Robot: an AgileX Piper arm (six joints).
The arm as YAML. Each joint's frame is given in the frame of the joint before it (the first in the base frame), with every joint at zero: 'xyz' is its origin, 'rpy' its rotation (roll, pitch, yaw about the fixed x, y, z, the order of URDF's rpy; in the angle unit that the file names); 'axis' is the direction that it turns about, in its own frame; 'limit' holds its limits. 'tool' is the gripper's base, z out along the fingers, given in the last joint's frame.
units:
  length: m
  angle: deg
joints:
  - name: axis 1
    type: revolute
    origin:
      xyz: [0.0, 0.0, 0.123]
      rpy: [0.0, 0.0, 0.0]
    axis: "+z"
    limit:
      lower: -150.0
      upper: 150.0
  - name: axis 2
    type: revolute
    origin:
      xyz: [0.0, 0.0, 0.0]
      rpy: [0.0, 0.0, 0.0]
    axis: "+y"
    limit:
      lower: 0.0
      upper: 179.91
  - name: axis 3
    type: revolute
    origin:
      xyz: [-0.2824, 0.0, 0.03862]
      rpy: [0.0, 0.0, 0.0]
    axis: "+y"
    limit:
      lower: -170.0
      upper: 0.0
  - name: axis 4
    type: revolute
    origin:
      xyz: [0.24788, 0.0, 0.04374]
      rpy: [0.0, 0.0, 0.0]
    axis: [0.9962, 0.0, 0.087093]
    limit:
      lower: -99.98
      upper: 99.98
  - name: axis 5
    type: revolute
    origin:
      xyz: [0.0, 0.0, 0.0]
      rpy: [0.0, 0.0, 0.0]
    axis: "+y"
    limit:
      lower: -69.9
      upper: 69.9
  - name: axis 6
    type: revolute
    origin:
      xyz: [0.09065, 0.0, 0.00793]
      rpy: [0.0, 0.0, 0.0]
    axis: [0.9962, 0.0, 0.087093]
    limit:
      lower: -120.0
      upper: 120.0
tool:
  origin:
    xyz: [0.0, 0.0, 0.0]
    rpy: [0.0, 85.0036, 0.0]
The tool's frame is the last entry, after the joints.
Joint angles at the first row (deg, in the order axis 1, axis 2, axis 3, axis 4, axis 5, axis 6):
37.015, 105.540, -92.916, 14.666, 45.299, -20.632
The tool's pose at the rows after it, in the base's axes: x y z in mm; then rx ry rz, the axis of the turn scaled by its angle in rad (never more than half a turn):
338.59, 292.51, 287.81, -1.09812, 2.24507, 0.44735
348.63, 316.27, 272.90, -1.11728, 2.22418, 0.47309
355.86, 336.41, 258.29, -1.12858, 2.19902, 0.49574
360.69, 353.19, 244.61, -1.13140, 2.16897, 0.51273
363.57, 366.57, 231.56, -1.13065, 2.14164, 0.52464
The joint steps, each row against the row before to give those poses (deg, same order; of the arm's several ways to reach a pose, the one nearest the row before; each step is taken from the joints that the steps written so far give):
1.627, 6.081, -5.582, 0.885, -1.002, -0.326
1.411, 5.331, -4.937, 0.996, -1.064, -0.502
1.204, 4.478, -3.911, 1.008, -1.614, -0.631
1.075, 3.601, -2.781, 0.857, -2.328, -0.647
0.918, 2.849, -1.763, 0.763, -2.536, -0.673

